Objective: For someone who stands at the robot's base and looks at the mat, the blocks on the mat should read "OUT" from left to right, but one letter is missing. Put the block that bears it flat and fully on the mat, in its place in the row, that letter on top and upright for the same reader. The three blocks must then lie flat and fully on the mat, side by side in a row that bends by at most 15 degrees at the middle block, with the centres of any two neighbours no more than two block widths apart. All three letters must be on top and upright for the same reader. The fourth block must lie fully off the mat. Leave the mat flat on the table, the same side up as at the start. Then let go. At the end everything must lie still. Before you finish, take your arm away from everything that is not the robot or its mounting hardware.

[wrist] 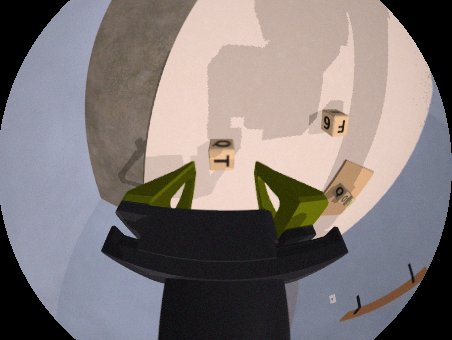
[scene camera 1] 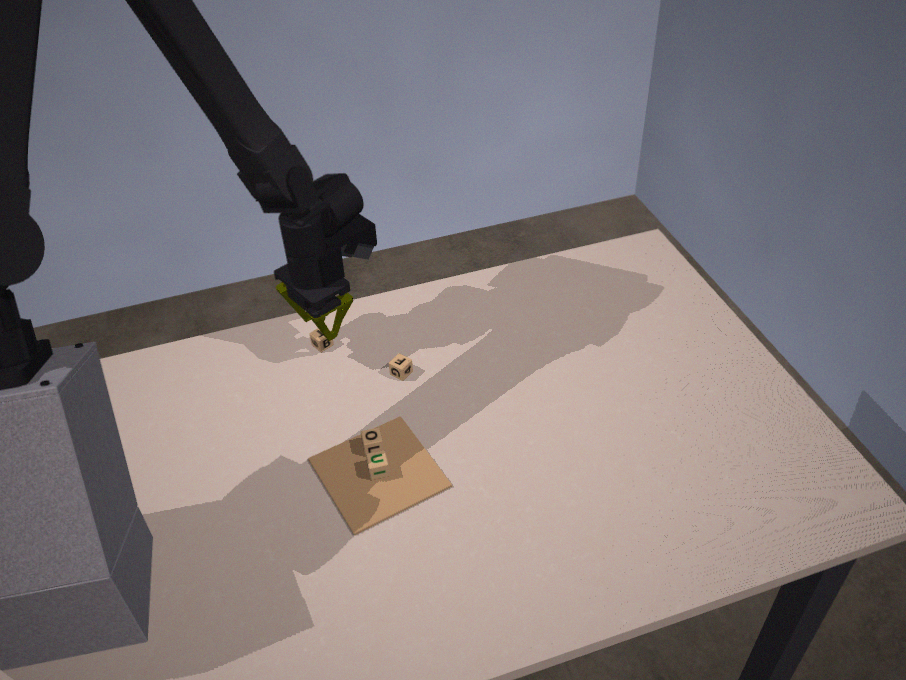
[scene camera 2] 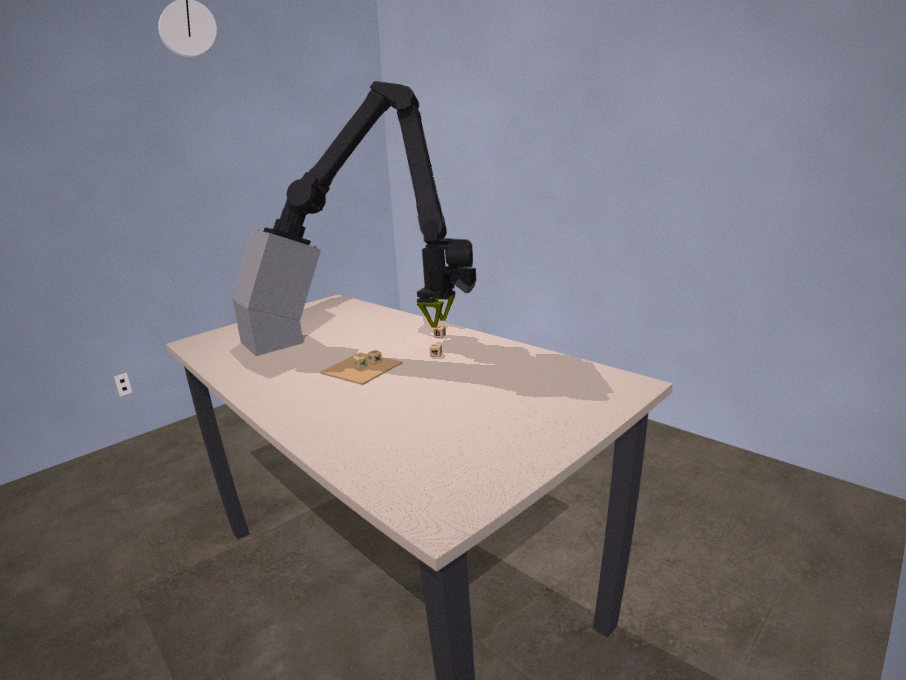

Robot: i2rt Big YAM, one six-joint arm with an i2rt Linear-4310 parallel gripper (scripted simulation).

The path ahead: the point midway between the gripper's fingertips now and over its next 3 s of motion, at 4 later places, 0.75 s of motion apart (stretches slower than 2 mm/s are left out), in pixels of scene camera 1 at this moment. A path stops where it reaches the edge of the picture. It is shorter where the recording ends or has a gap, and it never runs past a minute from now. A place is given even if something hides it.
My gripper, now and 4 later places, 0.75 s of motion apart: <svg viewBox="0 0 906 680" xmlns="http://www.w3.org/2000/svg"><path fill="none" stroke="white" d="M320 329L321 330L322 343L315 295L321 300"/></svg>
